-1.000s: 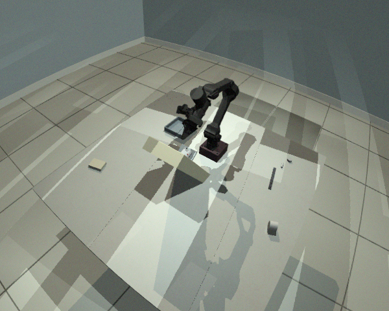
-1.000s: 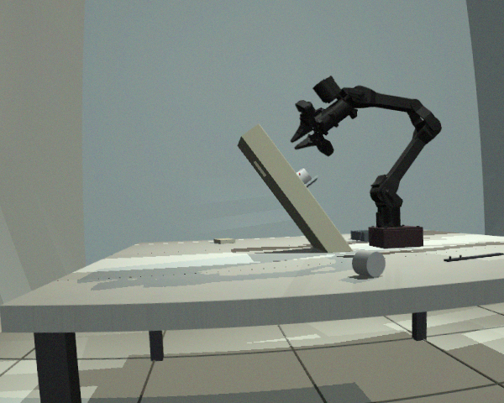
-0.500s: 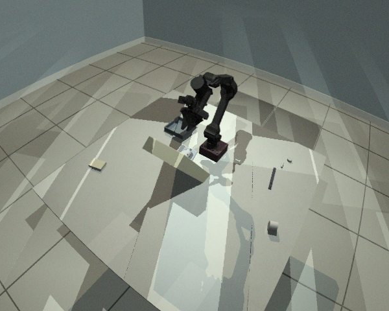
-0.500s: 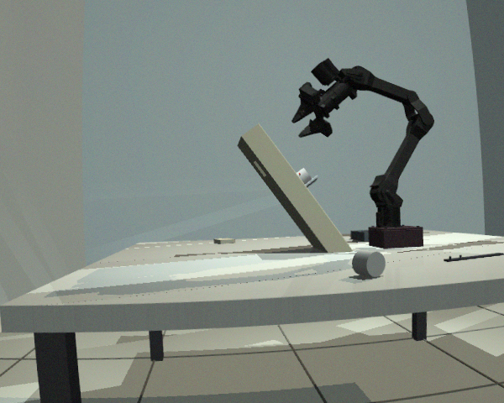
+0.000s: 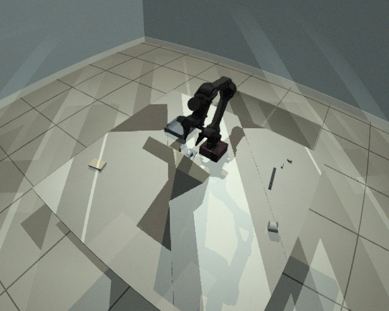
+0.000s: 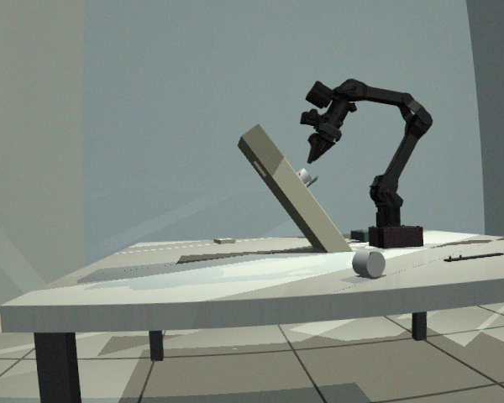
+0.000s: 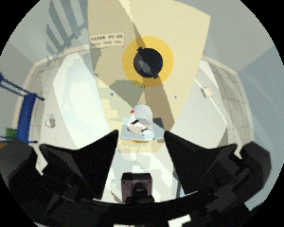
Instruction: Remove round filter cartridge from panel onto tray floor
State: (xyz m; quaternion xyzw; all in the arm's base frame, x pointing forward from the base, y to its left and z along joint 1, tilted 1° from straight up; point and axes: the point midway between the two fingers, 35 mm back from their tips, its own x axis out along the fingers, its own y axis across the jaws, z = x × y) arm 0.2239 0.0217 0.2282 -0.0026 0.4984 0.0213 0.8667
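The round filter cartridge lies 20 mm ahead of my gripper tip and 40 mm below it. From my gripper tip the other things lie so: tan pad: 270 mm ahead, 460 mm to the right, 250 mm below; then tray: 290 mm behind, 310 mm to the right, 250 mm below.
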